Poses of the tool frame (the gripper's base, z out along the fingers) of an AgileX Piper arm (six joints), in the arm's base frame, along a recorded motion.
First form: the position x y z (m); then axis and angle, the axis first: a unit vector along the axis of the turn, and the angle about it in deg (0 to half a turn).
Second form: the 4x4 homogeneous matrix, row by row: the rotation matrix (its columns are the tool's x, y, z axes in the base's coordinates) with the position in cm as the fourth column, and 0 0 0 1 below. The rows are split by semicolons. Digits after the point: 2 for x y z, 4 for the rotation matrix.
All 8 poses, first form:
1: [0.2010 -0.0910 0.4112 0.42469 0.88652 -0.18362 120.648]
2: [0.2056 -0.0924 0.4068 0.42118 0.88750 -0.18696 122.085]
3: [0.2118 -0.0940 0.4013 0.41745 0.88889 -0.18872 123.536]
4: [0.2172 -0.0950 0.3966 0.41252 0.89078 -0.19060 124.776]
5: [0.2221 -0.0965 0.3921 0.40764 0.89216 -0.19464 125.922]
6: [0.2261 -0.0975 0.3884 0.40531 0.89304 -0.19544 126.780]
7: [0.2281 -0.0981 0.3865 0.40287 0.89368 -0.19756 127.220]
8: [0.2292 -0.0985 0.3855 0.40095 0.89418 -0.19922 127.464]
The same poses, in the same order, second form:
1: -0.2375 0.7264 0.6450 20.10; 0.4105 0.6768 -0.6111 -9.10; -0.8804 0.1196 -0.4589 41.12; 0 0 0 1
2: -0.2596 0.7308 0.6314 20.56; 0.4139 0.6749 -0.6109 -9.24; -0.8725 0.1028 -0.4777 40.68; 0 0 0 1
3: -0.2819 0.7334 0.6186 21.18; 0.4188 0.6742 -0.6084 -9.40; -0.8632 0.0875 -0.4972 40.13; 0 0 0 1
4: -0.3031 0.7336 0.6082 21.72; 0.4205 0.6757 -0.6055 -9.50; -0.8552 0.0722 -0.5133 39.66; 0 0 0 1
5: -0.3230 0.7347 0.5966 22.21; 0.4194 0.6762 -0.6056 -9.65; -0.8484 0.0546 -0.5266 39.21; 0 0 0 1
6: -0.3361 0.7352 0.5886 22.61; 0.4221 0.6763 -0.6037 -9.75; -0.8419 0.0456 -0.5377 38.84; 0 0 0 1
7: -0.3444 0.7351 0.5839 22.81; 0.4205 0.6769 -0.6042 -9.81; -0.8394 0.0375 -0.5422 38.65; 0 0 0 1
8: -0.3497 0.7347 0.5813 22.92; 0.4185 0.6776 -0.6047 -9.85; -0.8382 0.0318 -0.5444 38.55; 0 0 0 1
